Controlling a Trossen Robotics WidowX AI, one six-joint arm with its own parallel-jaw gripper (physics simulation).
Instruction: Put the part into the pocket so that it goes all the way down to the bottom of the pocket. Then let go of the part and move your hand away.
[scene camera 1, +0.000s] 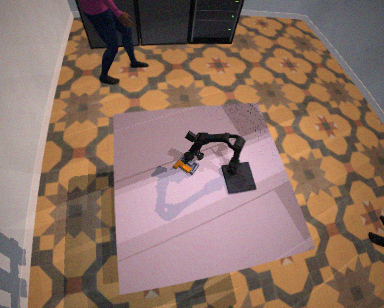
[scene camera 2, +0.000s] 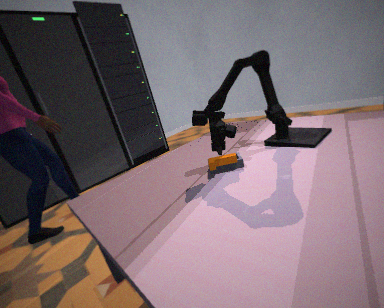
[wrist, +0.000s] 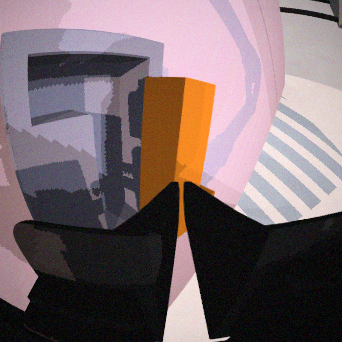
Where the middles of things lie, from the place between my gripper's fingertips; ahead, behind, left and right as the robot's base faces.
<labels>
Now: the orange part (wrist: 176, 113) 2 cm ahead of my hand, 1 cm to the left of it and 2 cm below it. The rest, counted from my hand: grey pocket block (wrist: 78, 92): 3 cm behind, 1 cm to the right, 5 cm below.
</labels>
